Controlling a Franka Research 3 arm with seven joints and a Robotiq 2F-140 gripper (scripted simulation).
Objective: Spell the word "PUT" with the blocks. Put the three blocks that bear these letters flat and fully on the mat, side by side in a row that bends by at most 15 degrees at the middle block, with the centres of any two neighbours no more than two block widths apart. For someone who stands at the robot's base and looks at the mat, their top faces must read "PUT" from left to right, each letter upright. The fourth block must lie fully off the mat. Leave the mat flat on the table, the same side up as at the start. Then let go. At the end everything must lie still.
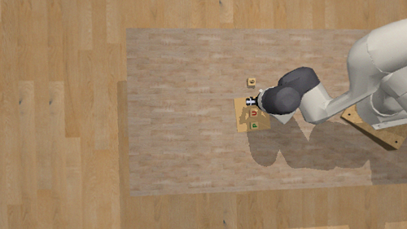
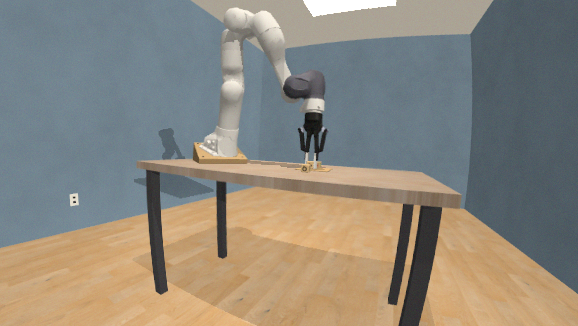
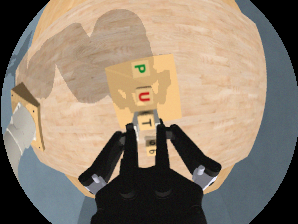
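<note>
My gripper is now 2 cm above the T block. From my hand the other things lie so: block marked 6: 1 cm ahead, 8 cm to the right, 3 cm below; red U block: 5 cm to the left, 2 cm below; tan mat: 5 cm to the left, 4 cm below.
</note>
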